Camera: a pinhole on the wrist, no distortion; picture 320 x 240 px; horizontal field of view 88.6 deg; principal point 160.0 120.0 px. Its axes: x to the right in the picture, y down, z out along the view. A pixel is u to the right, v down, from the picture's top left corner.
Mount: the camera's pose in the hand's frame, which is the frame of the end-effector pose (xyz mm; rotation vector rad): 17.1 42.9 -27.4 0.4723 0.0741 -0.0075
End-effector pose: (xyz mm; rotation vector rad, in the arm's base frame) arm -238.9 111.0 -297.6 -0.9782 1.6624 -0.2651
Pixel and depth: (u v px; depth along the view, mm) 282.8 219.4 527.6
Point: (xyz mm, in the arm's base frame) 203.6 15.6 -865.0
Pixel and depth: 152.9 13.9 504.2
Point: 223.0 -121.0 -108.1
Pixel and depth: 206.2 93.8 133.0
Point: -154.2 67.3 -346.0
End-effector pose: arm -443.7 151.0 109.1 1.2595 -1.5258 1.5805
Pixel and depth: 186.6 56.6 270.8
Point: -280.3 6.8 230.5
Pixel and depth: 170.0 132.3 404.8
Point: -291.3 -177.5 180.7
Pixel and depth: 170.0 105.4 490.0
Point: -191.1 -203.0 226.4
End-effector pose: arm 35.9 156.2 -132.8 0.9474 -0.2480 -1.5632
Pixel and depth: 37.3 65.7 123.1
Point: -52.9 204.9 -91.5
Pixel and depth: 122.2 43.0 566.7
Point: -547.9 213.4 -154.5
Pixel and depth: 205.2 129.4 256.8
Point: -138.9 4.7 -86.3
